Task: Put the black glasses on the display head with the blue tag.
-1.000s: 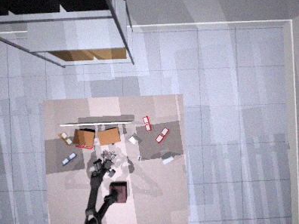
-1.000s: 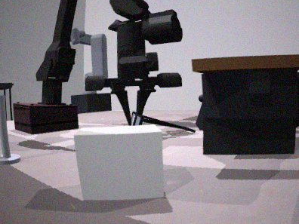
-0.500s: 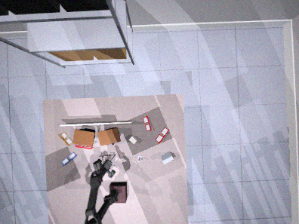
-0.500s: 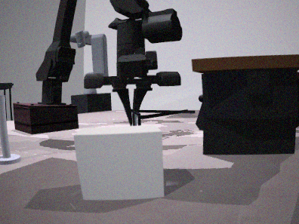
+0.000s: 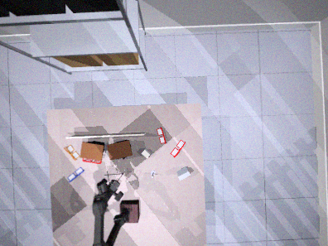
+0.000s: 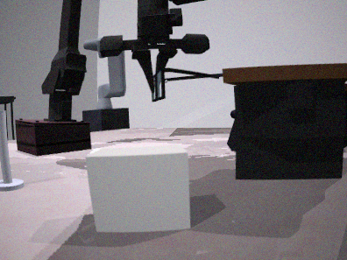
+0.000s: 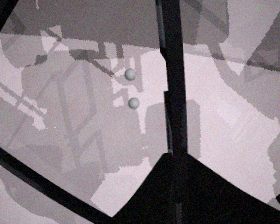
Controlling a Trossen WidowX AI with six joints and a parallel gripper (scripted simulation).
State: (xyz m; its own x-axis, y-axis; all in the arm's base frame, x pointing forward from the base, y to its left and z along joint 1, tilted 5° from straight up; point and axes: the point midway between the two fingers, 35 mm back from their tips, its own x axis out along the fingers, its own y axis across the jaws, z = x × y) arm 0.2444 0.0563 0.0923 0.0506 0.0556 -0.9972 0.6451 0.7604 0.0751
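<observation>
The thin post is 29 cm to the right of my gripper tip, 8 cm below it and 3 cm ahead of it. Round my gripper tip: display head: 23 cm ahead, 5 cm to the right, 5 cm below; then grey box: 53 cm to the right, 5 cm below, 4 cm ahead; then white box: 24 cm to the right, 21 cm ahead, 8 cm below.
</observation>
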